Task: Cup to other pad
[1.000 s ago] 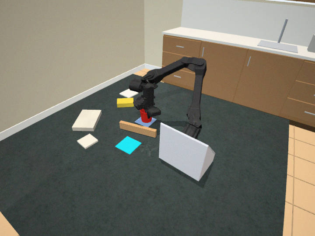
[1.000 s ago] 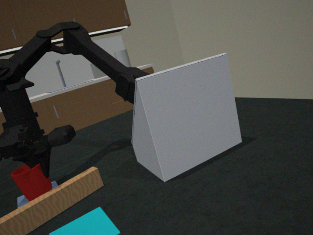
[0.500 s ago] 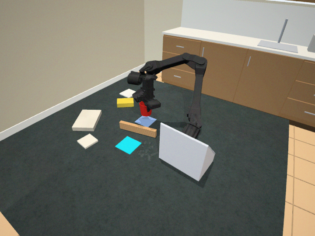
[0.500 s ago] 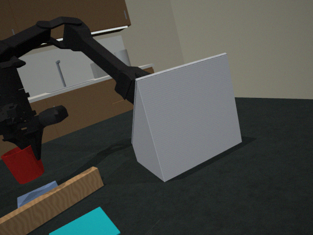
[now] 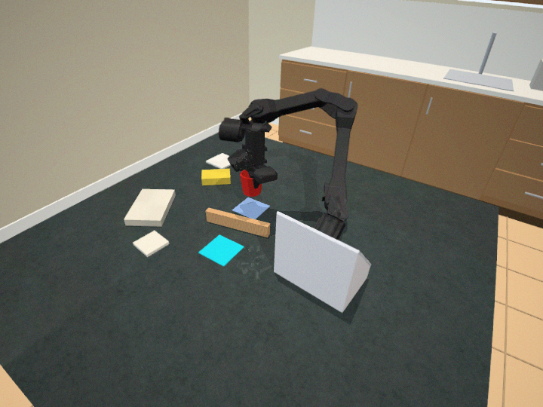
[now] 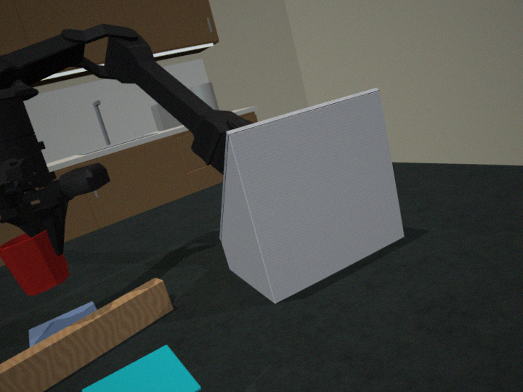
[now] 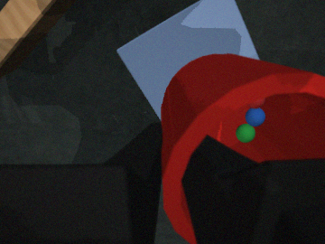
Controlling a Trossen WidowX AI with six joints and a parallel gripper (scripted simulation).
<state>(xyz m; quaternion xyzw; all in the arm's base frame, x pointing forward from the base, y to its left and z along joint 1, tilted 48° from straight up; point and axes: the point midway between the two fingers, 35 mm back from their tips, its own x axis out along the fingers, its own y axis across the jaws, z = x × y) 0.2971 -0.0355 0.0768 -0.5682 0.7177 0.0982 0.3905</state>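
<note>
Right now my gripper tip is 30 mm to the left of the green marble, 30 mm short of it and 20 mm above it. Also, from my gripper tip: red cup (30 mm ahead, 20 mm to the right); then blue marble (40 mm ahead, 30 mm to the right, 20 mm below); then light blue pad (110 mm below, 30 mm ahead, 10 mm to the right).
</note>
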